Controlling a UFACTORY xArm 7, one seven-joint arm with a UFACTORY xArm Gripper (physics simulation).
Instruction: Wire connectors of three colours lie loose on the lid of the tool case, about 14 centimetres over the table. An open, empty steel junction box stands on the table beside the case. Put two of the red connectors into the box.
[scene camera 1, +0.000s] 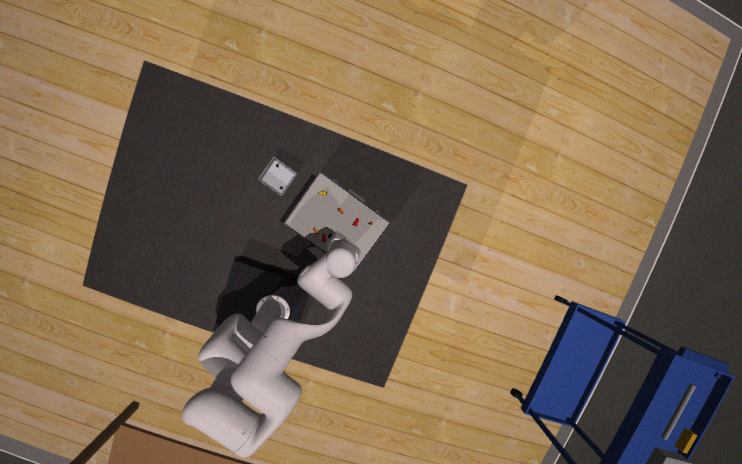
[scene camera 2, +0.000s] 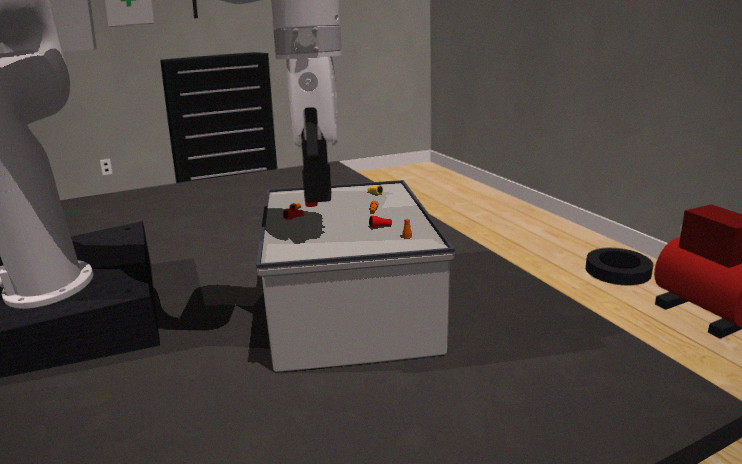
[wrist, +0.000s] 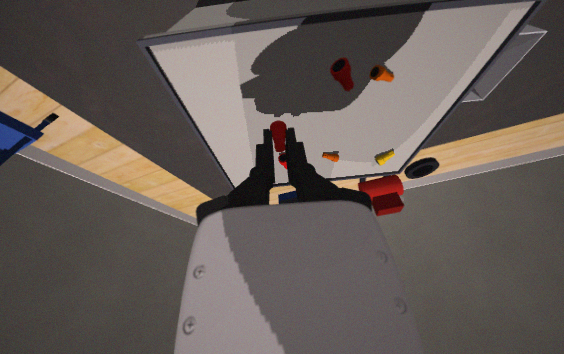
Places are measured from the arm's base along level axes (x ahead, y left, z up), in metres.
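Where they show: gripper, between the fingertips: (scene camera 2: 318, 199) (wrist: 278, 140); arm's base, origin of its link: (scene camera 1: 273, 310) (scene camera 2: 49, 286).
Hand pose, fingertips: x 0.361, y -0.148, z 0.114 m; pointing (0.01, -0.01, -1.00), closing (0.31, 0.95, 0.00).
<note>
Each offset is from my fingertips to the top centre of the thing.
My gripper (scene camera 2: 317, 198) (wrist: 278, 140) is shut on a red connector {0.009 m back, 0.003 m left, 0.020 m up} (scene camera 2: 310, 204) (wrist: 278, 131) and holds it a little above the tool case lid (scene camera 1: 306, 210) (scene camera 2: 350, 243) (wrist: 200, 65). In scene camera 1 the arm hides most of the gripper. A second red connector {0.016 m back, 0.070 m left, 0.028 m down} (scene camera 1: 323, 237) (scene camera 2: 292, 213) (wrist: 342, 74) lies on the lid in the arm's shadow. A third red connector {0.075 m ahead, 0.014 m right, 0.028 m down} (scene camera 1: 355, 222) (scene camera 2: 379, 221) (wrist: 283, 160) lies further across the lid, partly hidden by the fingers in the wrist view. The open steel junction box {0.112 m ahead, 0.314 m left, 0.146 m down} (scene camera 1: 277, 175) (wrist: 505, 67) stands beside the case and looks empty.
On the lid lie a yellow connector {0.124 m ahead, 0.128 m left, 0.029 m down} (scene camera 1: 322, 192) (scene camera 2: 375, 189) (wrist: 385, 157) and orange connectors, one {0.005 m back, 0.105 m left, 0.032 m down} (scene camera 1: 315, 230) (scene camera 2: 295, 206) (wrist: 382, 73) close to the shadowed red one, another {0.091 m ahead, 0.049 m left, 0.032 m down} (scene camera 1: 340, 210) (scene camera 2: 373, 206) (wrist: 330, 156) mid-lid, a third {0.090 m ahead, 0.062 m right, 0.022 m down} (scene camera 1: 370, 223) (scene camera 2: 407, 228) near an edge. The case wall (scene camera 2: 358, 317) drops to the table.
</note>
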